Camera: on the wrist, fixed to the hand. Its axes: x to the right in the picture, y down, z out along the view.
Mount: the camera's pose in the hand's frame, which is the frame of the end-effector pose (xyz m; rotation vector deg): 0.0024 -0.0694 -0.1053 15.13 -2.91 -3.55
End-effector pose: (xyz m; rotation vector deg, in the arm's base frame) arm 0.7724 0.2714 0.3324 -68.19 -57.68 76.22
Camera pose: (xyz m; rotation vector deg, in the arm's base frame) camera 0.8874 0.2760 0.3839 -52.92 -49.59 80.31
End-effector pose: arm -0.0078 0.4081 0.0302 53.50 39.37 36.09
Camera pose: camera -0.0733 0.4310 -0.0752 66.69 43.70 26.67
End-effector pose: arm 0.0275 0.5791 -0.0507 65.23 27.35 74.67
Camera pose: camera -0.0236 0.6310 -0.1537 77.99 37.60 67.50
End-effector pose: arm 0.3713 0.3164 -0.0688 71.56 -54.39 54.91
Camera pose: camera 0.4430 0.4163 -0.0967 87.20 -47.94 59.06
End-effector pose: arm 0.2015 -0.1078 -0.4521 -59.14 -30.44 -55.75
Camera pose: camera 0.1359 -0.2148 -0.4647 -46.35 -41.09 -51.86
